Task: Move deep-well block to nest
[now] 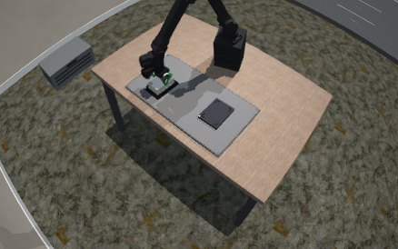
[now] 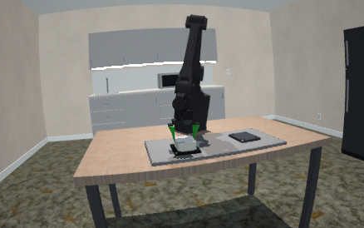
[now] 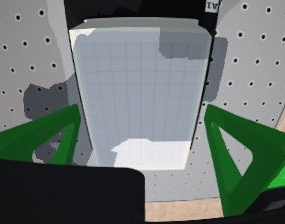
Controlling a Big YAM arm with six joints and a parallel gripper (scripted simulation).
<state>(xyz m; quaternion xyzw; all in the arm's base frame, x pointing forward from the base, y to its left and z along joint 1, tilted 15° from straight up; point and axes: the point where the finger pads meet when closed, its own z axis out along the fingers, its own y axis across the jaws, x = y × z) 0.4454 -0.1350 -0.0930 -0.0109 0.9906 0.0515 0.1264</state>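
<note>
Right now the deep-well block is 3 cm below my hand. Also, from my hand: black plate nest: 5 cm below.
</note>
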